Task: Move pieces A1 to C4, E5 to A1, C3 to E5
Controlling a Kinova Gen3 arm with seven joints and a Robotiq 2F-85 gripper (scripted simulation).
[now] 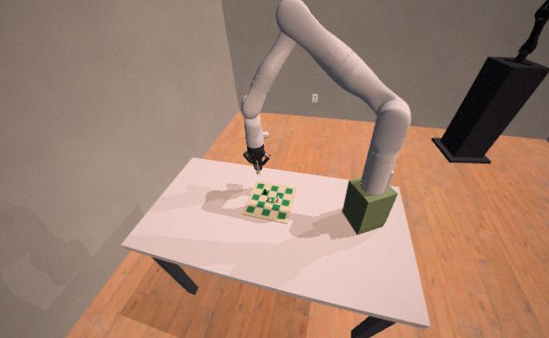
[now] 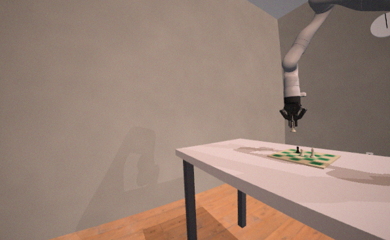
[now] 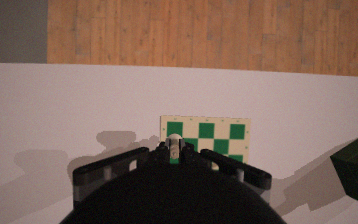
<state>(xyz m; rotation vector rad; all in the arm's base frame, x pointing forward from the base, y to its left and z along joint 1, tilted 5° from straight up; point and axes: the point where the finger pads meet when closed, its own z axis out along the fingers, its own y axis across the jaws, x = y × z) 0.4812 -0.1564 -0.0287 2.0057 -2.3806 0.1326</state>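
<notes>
Right now my hand is 120 mm above the black pawn, 50 mm to the right of it and 30 mm past it. From my hand the other things lie so: tall white piece (10 mm below); then chessboard (140 mm below, 90 mm to the left, 60 mm behind).
</notes>
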